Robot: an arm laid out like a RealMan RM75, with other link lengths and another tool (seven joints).
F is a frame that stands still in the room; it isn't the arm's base.
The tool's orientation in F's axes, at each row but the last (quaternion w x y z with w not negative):
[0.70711 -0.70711 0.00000 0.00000]
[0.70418 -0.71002 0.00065 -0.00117]
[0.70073 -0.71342 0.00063 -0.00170]
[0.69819 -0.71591 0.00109 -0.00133]
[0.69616 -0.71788 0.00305 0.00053]
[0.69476 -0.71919 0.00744 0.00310]
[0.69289 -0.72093 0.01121 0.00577]
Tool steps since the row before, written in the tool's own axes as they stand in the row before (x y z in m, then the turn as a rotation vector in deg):
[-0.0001 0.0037 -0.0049 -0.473 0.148 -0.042]
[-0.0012 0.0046 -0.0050 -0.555 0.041 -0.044]
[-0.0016 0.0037 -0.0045 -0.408 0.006 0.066]
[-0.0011 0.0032 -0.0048 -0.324 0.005 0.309]
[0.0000 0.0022 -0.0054 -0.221 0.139 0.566]
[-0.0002 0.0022 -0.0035 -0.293 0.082 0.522]
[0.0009 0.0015 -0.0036 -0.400 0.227 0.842]
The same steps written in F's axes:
[-0.0001 -0.0049 -0.0037 -0.473 -0.042 -0.148]
[-0.0012 -0.0050 -0.0046 -0.555 -0.043 -0.041]
[-0.0016 -0.0046 -0.0036 -0.408 0.067 -0.008]
[-0.0011 -0.0049 -0.0031 -0.323 0.310 -0.013]
[0.0000 -0.0055 -0.0020 -0.220 0.562 -0.155]
[-0.0003 -0.0036 -0.0021 -0.291 0.521 -0.096]
[0.0008 -0.0037 -0.0014 -0.399 0.836 -0.251]

